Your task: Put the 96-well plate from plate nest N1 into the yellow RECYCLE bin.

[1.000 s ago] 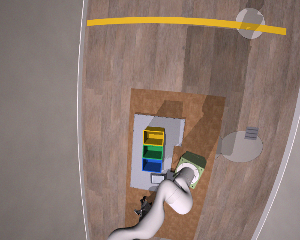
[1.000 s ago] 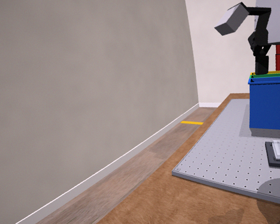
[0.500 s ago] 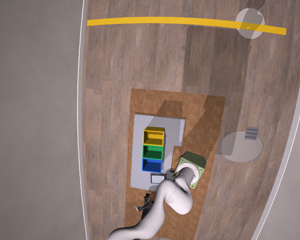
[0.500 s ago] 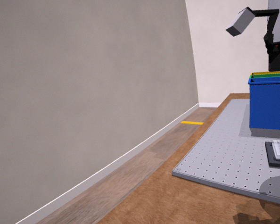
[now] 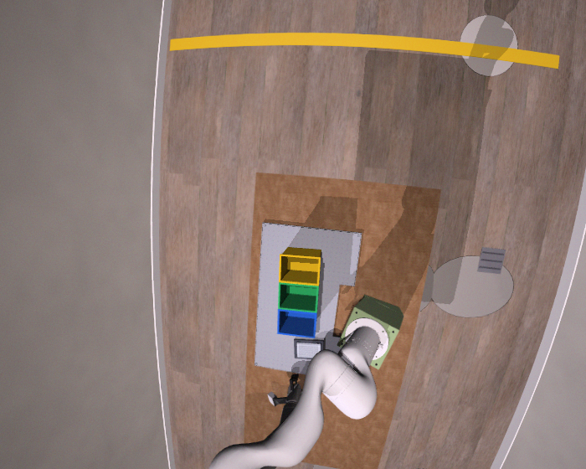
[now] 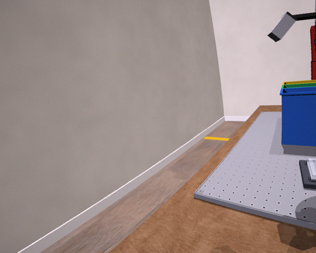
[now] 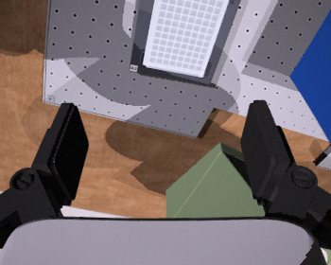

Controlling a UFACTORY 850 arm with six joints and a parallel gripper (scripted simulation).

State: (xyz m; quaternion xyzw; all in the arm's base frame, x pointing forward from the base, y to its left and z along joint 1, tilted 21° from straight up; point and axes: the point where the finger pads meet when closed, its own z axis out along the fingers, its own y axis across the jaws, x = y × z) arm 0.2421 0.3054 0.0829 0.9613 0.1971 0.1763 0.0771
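Now: the 96-well plate 23 cm below my hand, 4 cm to the right of it and 2 cm behind it. Also, from my hand: dark plate nest 24 cm below, 4 cm to the right, 2 cm behind; then green bin 41 cm to the right, 16 cm below, 6 cm ahead; then blue bin 28 cm to the right, 16 cm below, 5 cm ahead.
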